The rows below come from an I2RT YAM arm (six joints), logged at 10 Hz.
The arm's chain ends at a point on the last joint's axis. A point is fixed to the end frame.
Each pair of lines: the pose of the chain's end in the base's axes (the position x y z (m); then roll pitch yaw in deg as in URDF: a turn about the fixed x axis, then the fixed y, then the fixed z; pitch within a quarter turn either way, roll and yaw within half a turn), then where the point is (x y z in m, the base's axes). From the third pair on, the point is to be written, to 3 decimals.
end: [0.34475 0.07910 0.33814 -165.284 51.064 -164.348]
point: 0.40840 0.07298 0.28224
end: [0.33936 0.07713 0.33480 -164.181 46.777 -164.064]
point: 0.39897 0.06854 0.27492
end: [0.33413 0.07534 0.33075 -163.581 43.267 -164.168]
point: 0.390 0.065 0.268
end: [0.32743 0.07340 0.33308 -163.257 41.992 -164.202]
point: 0.382 0.062 0.269
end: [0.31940 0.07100 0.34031 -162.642 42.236 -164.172]
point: 0.374 0.059 0.277
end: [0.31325 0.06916 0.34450 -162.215 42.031 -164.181]
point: 0.368 0.056 0.281
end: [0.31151 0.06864 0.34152 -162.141 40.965 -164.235]
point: 0.365 0.055 0.277
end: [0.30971 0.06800 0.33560 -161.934 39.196 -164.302]
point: 0.361 0.054 0.270
